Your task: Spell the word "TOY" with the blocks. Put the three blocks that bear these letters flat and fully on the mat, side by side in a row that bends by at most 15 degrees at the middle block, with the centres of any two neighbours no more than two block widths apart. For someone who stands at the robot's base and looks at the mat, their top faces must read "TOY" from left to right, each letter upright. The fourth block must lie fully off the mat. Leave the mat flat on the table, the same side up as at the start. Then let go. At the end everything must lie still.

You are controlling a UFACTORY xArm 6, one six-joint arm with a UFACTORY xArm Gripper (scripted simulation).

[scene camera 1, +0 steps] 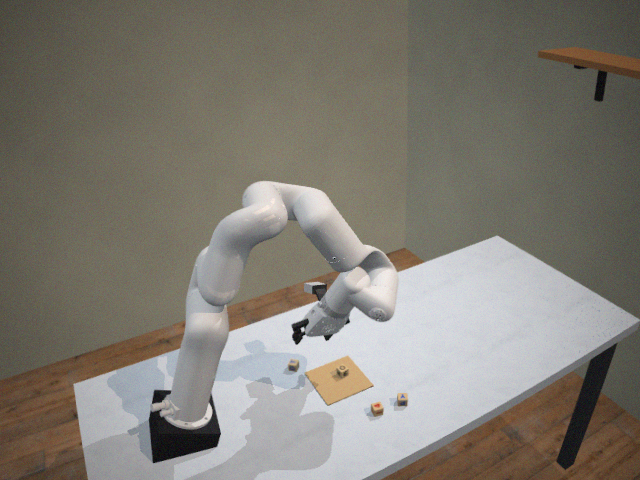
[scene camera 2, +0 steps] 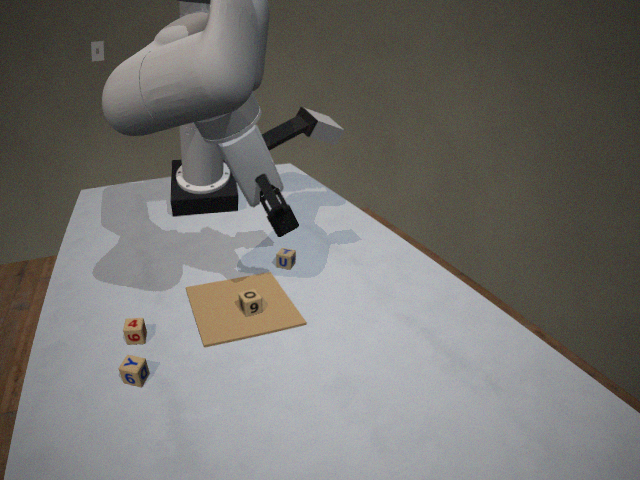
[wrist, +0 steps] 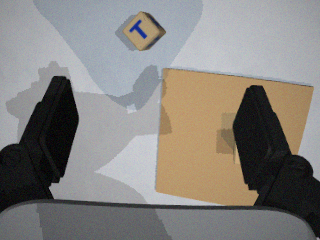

Labels:
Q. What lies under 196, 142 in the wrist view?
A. A tan mat.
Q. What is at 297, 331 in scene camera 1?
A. My gripper.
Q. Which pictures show my gripper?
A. Scene camera 1, scene camera 2 and the wrist view: all of them.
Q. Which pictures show the tan mat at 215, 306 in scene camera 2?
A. Scene camera 1, scene camera 2 and the wrist view: all of them.

